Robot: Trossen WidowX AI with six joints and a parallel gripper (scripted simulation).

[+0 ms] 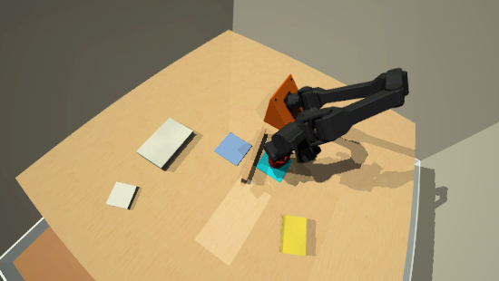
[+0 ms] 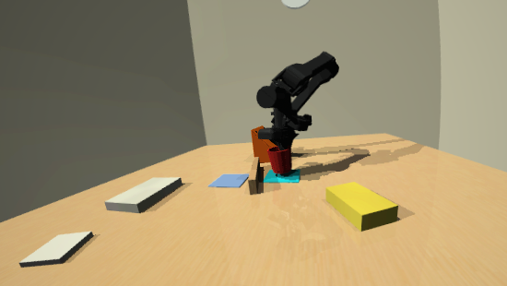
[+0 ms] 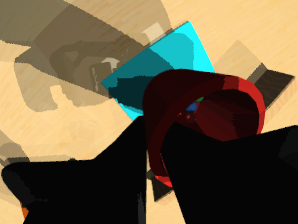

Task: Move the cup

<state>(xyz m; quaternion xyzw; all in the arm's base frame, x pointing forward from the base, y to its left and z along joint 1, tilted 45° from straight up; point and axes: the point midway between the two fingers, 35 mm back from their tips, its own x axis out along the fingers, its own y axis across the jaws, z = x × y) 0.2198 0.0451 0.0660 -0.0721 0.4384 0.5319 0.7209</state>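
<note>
Now: the cyan pad 3 cm ahead of my gripper tip, 2 cm to the right of it and 6 cm below it. Also, from my gripper tip: light blue pad: 5 cm ahead, 18 cm to the right, 6 cm below; then red cup: 3 cm ahead, 2 cm to the right; then thin wooden wall: 4 cm ahead, 10 cm to the right, 4 cm below.
</note>
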